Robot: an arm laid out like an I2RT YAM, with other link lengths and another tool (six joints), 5 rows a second.
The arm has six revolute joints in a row. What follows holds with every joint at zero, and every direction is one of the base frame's. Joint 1 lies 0.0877 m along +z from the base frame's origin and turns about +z. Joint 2 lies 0.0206 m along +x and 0.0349 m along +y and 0.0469 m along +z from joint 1 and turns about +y. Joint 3 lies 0.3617 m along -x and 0.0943 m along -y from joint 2 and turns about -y. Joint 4 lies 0.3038 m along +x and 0.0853 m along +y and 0.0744 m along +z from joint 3 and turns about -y. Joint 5 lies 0.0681 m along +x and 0.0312 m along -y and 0.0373 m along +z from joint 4 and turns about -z. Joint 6 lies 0.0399 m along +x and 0.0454 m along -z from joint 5 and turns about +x. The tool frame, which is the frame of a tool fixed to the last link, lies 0.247 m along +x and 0.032 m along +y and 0.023 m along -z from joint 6; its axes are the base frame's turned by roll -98.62, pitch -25.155 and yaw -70.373 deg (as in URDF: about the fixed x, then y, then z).
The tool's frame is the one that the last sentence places.
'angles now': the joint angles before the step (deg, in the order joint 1, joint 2, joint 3, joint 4, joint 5, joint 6). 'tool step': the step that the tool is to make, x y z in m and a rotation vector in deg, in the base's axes. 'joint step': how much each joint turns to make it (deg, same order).
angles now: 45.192, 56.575, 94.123, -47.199, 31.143, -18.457
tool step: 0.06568, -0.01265, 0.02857, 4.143, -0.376, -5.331
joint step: -15.554, 8.095, 6.327, 3.864, -10.559, 1.667
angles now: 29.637, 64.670, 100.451, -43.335, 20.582, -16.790
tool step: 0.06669, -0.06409, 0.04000, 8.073, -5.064, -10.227
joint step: -14.676, 5.195, 2.206, 9.040, -4.839, 5.442
